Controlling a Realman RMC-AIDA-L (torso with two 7-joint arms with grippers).
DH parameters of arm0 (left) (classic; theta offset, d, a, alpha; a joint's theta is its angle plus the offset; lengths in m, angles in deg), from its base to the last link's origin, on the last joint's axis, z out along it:
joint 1: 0 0.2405 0 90
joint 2: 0 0 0 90
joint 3: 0 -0.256 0 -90
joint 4: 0 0 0 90
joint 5: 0 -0.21 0 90
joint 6: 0 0 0 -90
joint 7: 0 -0.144 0 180
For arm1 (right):
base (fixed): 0 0 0 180
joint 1: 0 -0.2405 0 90
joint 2: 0 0 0 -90
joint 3: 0 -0.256 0 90
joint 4: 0 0 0 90
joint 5: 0 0.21 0 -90
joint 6: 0 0 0 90
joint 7: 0 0.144 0 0
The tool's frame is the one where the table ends.
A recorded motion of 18 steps. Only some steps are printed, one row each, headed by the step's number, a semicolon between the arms.
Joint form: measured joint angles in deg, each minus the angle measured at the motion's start. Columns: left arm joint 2, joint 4, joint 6, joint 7, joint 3, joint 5, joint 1; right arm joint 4, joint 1, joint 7, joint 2, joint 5, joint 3, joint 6.
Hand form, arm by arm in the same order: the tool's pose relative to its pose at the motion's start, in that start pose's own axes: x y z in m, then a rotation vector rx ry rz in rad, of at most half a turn. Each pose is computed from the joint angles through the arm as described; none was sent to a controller.
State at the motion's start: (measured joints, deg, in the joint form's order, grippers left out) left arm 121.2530 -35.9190 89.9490 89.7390 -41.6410 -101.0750 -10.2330; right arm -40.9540 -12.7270 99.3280 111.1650 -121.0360 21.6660 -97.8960
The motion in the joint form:
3: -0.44 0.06 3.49 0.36 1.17 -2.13 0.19; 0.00 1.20 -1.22 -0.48 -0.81 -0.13 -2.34
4: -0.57 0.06 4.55 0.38 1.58 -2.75 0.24; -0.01 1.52 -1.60 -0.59 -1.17 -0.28 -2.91
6: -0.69 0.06 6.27 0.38 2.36 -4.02 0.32; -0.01 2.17 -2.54 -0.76 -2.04 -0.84 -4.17
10: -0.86 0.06 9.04 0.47 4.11 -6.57 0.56; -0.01 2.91 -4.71 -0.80 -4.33 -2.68 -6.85
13: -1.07 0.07 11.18 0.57 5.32 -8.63 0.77; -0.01 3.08 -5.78 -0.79 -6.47 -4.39 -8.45
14: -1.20 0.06 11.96 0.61 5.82 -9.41 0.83; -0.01 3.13 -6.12 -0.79 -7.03 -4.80 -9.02
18: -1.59 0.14 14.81 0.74 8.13 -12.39 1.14; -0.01 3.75 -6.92 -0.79 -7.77 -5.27 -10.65
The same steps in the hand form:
3: -0.0031 0.0055 -0.0061 -0.0420 -0.0234 -0.0081; 0.0083 0.0030 -0.0088 -0.0183 0.0217 -0.0070
4: -0.0038 0.0071 -0.0081 -0.0542 -0.0292 -0.0091; 0.0107 0.0036 -0.0113 -0.0213 0.0279 -0.0087
6: -0.0057 0.0100 -0.0111 -0.0741 -0.0409 -0.0119; 0.0161 0.0051 -0.0166 -0.0280 0.0385 -0.0127
10: -0.0098 0.0140 -0.0174 -0.1003 -0.0609 -0.0224; 0.0251 0.0092 -0.0242 -0.0482 0.0550 -0.0251
13: -0.0133 0.0172 -0.0227 -0.1208 -0.0803 -0.0319; 0.0302 0.0112 -0.0285 -0.0579 0.0672 -0.0261
14: -0.0142 0.0181 -0.0250 -0.1272 -0.0873 -0.0350; 0.0316 0.0122 -0.0296 -0.0635 0.0710 -0.0272
18: -0.0183 0.0215 -0.0342 -0.1467 -0.1069 -0.0519; 0.0370 0.0158 -0.0337 -0.0814 0.0784 -0.0265

